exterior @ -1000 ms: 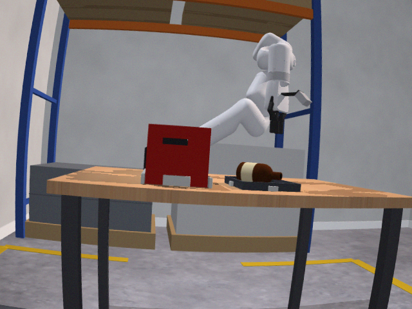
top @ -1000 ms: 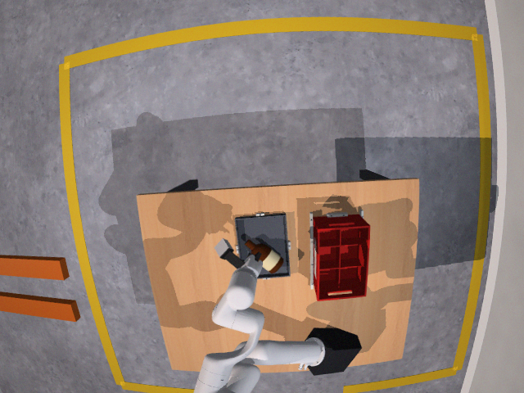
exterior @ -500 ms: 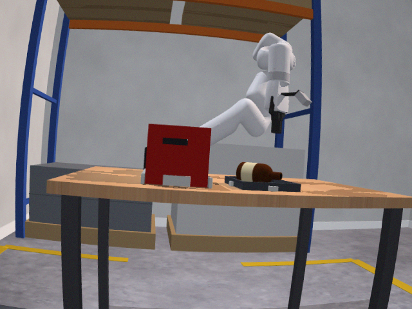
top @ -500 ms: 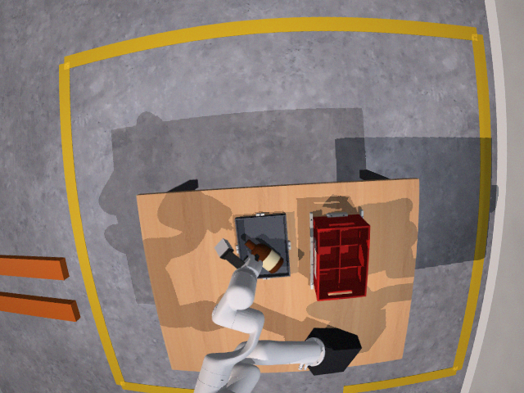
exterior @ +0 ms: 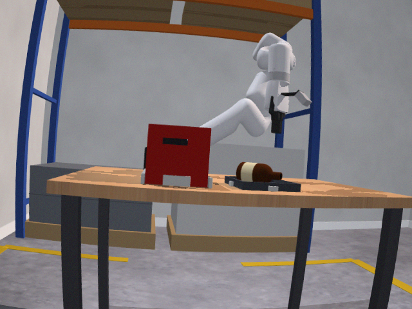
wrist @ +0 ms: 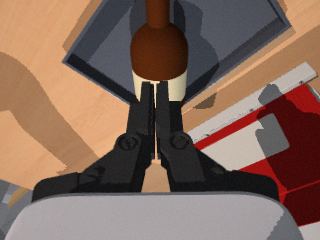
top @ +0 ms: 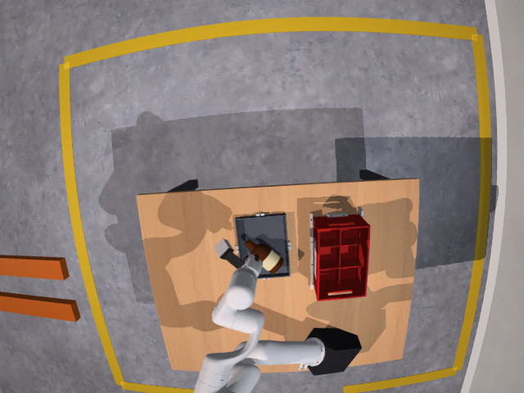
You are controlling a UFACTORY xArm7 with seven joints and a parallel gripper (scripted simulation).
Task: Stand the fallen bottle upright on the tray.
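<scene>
Now: hand 16 cm above the brown bottle, 4 cm to the left of it and 2 cm past it. Round my hand: dark grey tray (19 cm below, 4 cm to the right); red crate (32 cm to the right, 12 cm below, 7 cm ahead).
</scene>
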